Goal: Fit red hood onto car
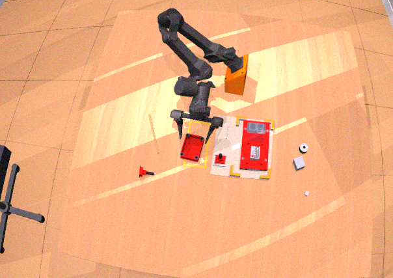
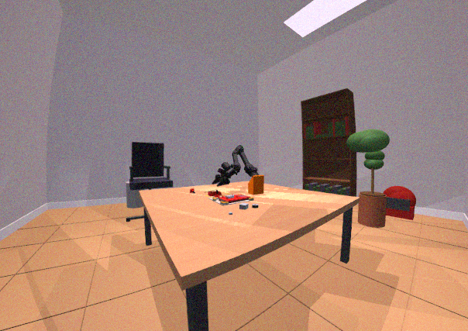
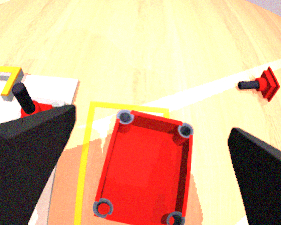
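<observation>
Right now the red hood is 70 mm below my gripper tip, 10 mm to the right of it and 10 mm behind it.
</observation>
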